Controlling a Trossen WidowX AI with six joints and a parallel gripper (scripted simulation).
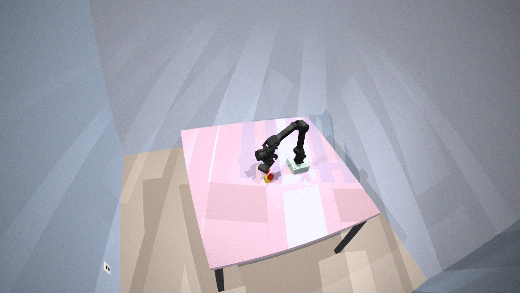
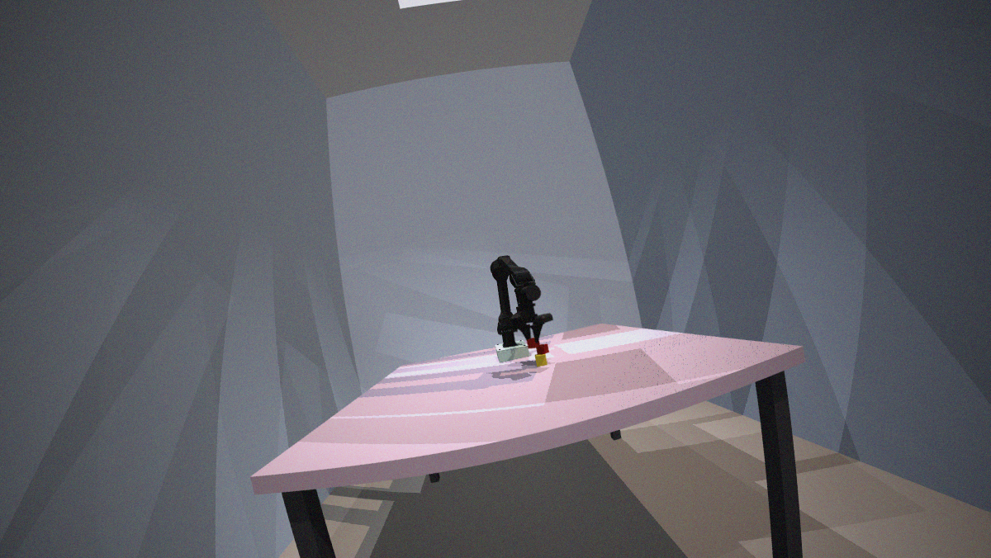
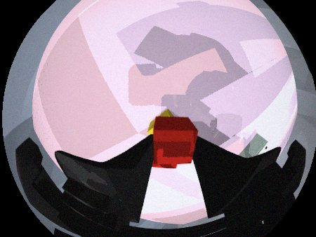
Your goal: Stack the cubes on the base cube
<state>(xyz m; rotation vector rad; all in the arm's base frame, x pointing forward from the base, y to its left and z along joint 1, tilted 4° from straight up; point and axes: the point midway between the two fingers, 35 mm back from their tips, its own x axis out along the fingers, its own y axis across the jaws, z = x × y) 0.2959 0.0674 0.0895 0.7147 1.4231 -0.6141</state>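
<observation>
My gripper tip is 70 mm above the yellow cube, 20 mm to the right of it and 10 mm past it.
</observation>
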